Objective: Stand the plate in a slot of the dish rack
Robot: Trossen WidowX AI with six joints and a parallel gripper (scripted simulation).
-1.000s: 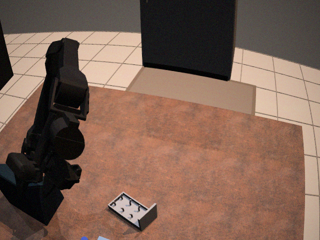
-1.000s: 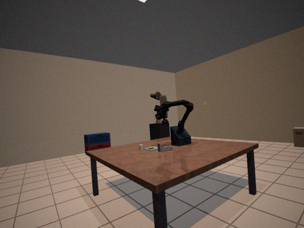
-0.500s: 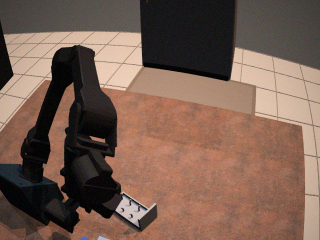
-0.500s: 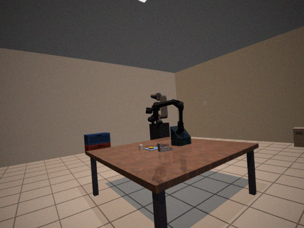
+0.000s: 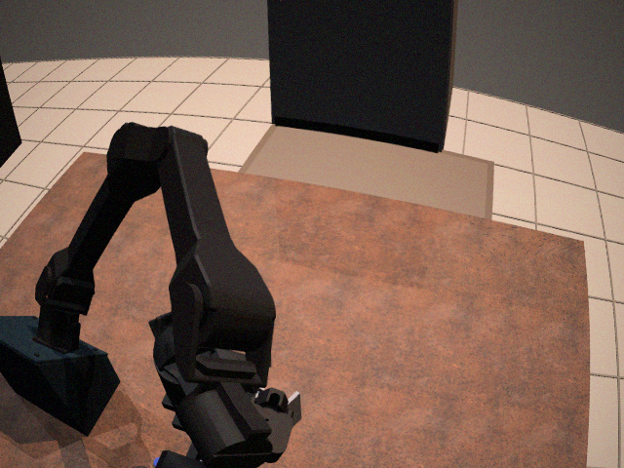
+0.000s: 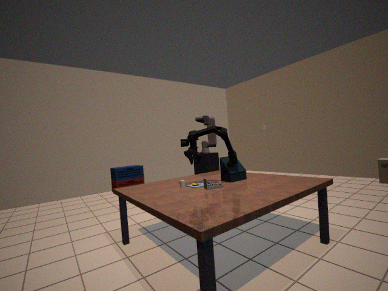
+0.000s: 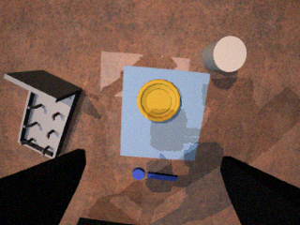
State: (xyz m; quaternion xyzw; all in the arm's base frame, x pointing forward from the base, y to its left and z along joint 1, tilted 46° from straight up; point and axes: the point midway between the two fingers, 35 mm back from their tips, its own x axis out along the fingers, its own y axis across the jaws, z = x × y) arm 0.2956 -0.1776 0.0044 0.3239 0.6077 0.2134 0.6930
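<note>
Right now the yellow plate is 160 mm below my gripper tip and 10 mm to the right of it. Also, from my gripper tip: grey dish rack 170 mm to the left, 150 mm below, 20 mm behind.
</note>
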